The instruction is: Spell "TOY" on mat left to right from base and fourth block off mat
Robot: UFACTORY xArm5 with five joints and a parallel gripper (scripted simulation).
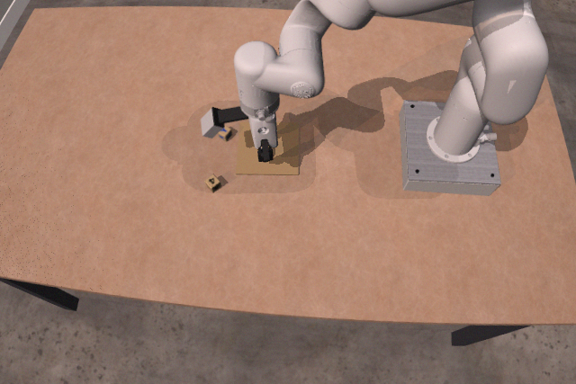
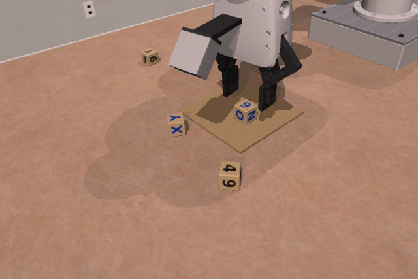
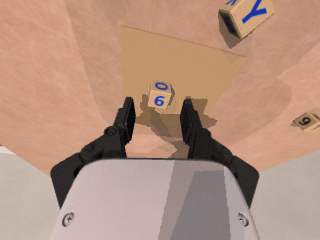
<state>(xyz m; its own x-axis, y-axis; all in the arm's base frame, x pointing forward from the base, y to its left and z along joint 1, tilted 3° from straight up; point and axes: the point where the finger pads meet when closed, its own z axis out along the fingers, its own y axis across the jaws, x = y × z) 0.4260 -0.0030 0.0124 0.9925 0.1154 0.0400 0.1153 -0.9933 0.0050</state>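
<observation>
My gripper is now 40 mm above the O block. Round my hand: tan mat 50 mm below, 20 mm to the right, 10 mm behind; T block 280 mm to the right, 40 mm below, 20 mm behind.
</observation>
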